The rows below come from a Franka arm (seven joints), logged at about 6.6 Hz.
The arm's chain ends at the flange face. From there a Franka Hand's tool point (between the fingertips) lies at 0.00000 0.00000 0.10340 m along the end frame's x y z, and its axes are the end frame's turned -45 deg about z.
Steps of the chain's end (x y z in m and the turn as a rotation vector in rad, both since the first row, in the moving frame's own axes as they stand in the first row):
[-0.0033 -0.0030 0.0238 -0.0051 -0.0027 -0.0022]
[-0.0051 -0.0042 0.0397 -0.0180 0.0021 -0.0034]
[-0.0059 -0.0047 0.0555 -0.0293 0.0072 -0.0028]
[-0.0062 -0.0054 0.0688 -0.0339 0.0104 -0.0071]
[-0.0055 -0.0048 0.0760 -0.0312 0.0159 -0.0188]
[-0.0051 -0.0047 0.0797 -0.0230 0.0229 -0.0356]
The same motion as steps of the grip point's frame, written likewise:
[-0.0008 -0.0043 0.0238 -0.0017 -0.0055 -0.0022]
[-0.0018 -0.0051 0.0397 -0.0142 -0.0112 -0.0034]
[-0.0025 -0.0048 0.0555 -0.0258 -0.0156 -0.0028]
[-0.0023 -0.0050 0.0687 -0.0313 -0.0166 -0.0071]
[-0.0016 -0.0038 0.0759 -0.0333 -0.0108 -0.0188]
[-0.0002 -0.0036 0.0796 -0.0325 -0.0001 -0.0356]

